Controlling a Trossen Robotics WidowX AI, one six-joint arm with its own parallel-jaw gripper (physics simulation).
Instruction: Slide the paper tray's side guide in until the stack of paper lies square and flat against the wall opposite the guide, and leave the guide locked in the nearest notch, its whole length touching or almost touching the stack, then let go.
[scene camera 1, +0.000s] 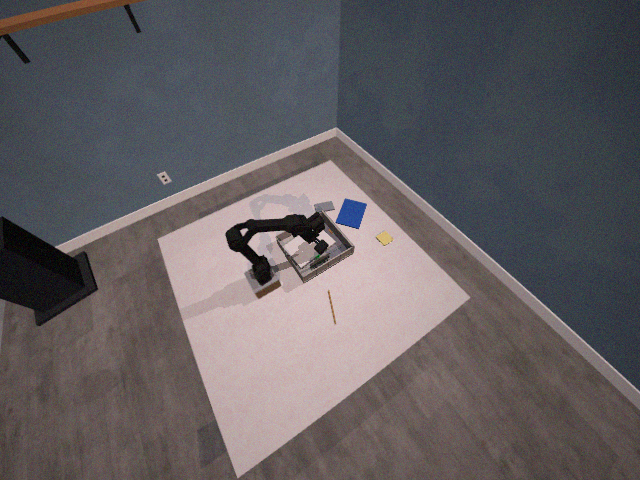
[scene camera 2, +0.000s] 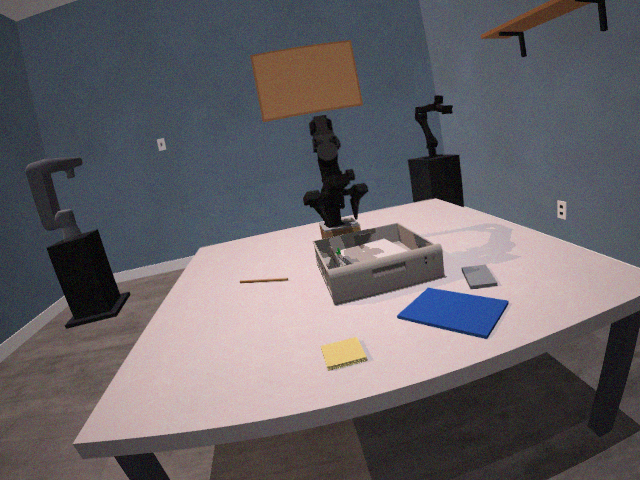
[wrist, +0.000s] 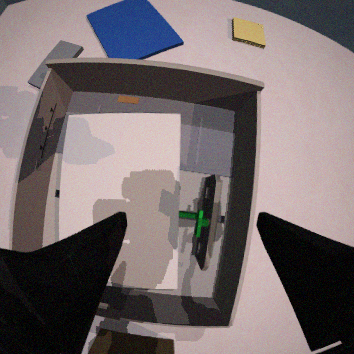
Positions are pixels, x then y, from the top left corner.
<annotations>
white paper stack: scene camera 1; scene camera 2; wrist 111, 162
same spot on white paper stack: (scene camera 2: 380, 248) = (scene camera 1: 299, 244)
</annotations>
